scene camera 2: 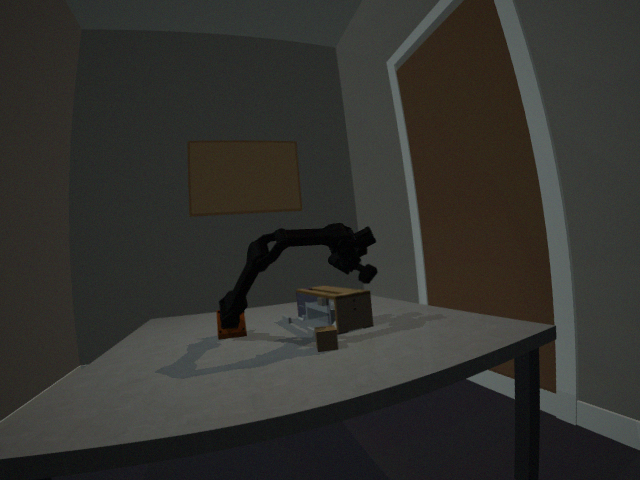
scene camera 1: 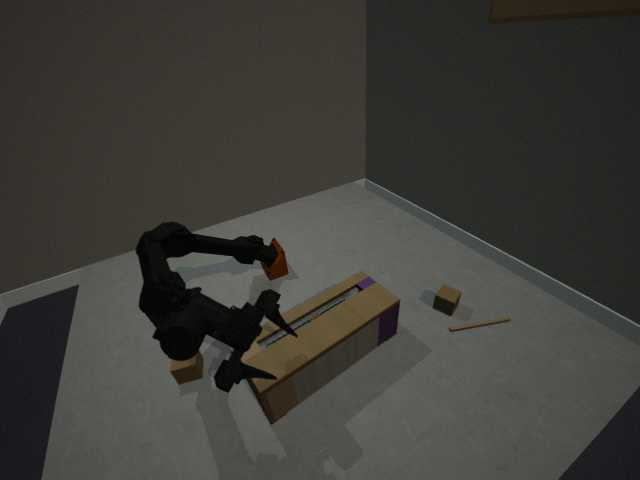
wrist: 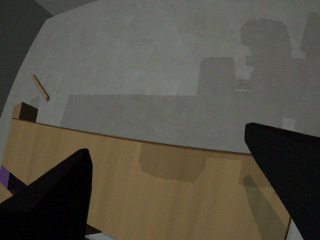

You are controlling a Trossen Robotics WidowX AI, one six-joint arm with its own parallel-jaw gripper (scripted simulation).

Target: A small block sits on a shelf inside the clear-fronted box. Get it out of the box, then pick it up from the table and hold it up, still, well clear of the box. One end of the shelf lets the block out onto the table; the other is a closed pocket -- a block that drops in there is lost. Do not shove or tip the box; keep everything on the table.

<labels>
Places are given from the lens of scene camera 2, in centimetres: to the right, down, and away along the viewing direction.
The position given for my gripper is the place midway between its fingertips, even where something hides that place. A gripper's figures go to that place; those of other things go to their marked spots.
my gripper (scene camera 2: pixel 356 278): 14, 14, 109
long tan box (scene camera 2: pixel 347 309): 9, 24, 98
</labels>
